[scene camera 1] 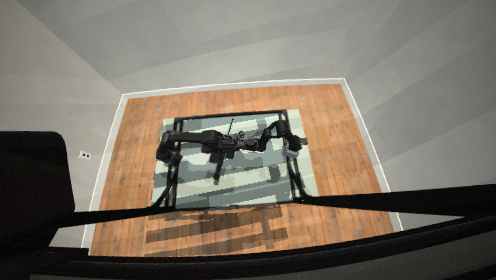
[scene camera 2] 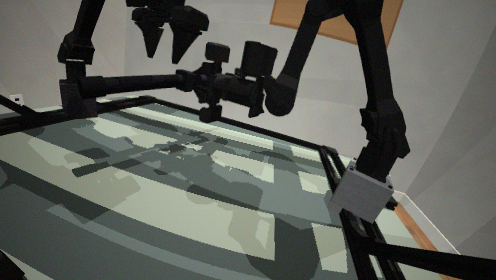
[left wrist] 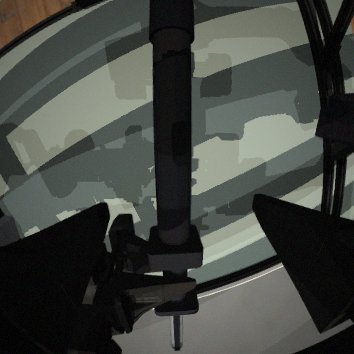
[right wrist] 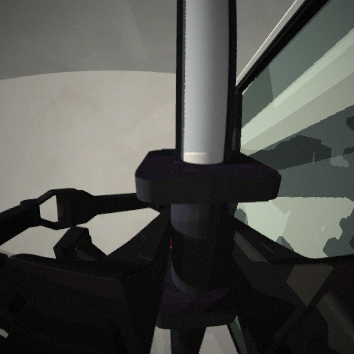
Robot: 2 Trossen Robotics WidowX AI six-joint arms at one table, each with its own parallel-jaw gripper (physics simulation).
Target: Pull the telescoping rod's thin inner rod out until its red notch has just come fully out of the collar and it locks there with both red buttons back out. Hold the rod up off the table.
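The telescoping rod's thick dark tube (scene camera 1: 218,172) (scene camera 2: 135,82) (left wrist: 172,110) is held up off the table, its shadow lying below. The collar (right wrist: 200,245) sits between two dark flanges. My right gripper (scene camera 2: 205,82) (right wrist: 193,215) is shut on it. The pale, thin inner rod (left wrist: 176,332) (right wrist: 205,80) sticks out beyond the upper flange (right wrist: 207,186). A small red spot (right wrist: 171,242) shows at the collar's left edge; whether it is a button or the notch I cannot tell. My left gripper (scene camera 2: 163,59) (left wrist: 182,205) is open and empty above the tube, one finger on each side, apart from it.
The table (scene camera 2: 180,240) is covered with pale and dark patches of light and shadow. A black frame (scene camera 1: 230,114) (scene camera 2: 280,132) runs around it. The right arm's grey mounting block (scene camera 2: 362,192) stands on the frame at the right. Black beams cross the front of scene camera 1.
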